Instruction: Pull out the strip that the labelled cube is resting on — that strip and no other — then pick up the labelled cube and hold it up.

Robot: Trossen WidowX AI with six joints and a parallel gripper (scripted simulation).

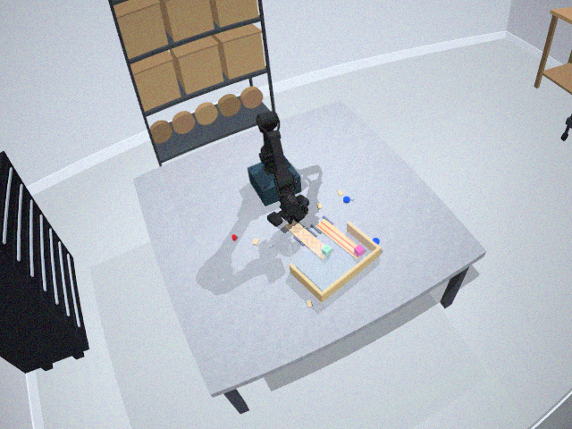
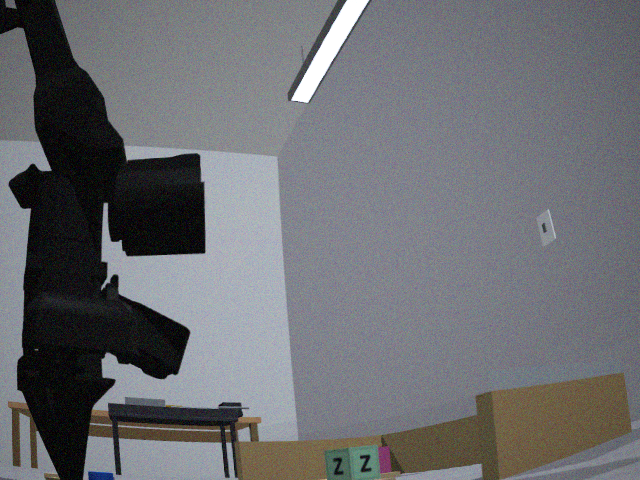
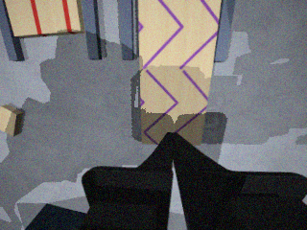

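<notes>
The zigzag strip is 11 cm ahead of my gripper tip and 3 cm to the left of it. Also, from my gripper tip: red piece 4 cm behind, 25 cm to the right, 1 cm above; tan block 2 cm ahead, 17 cm to the right.
</notes>
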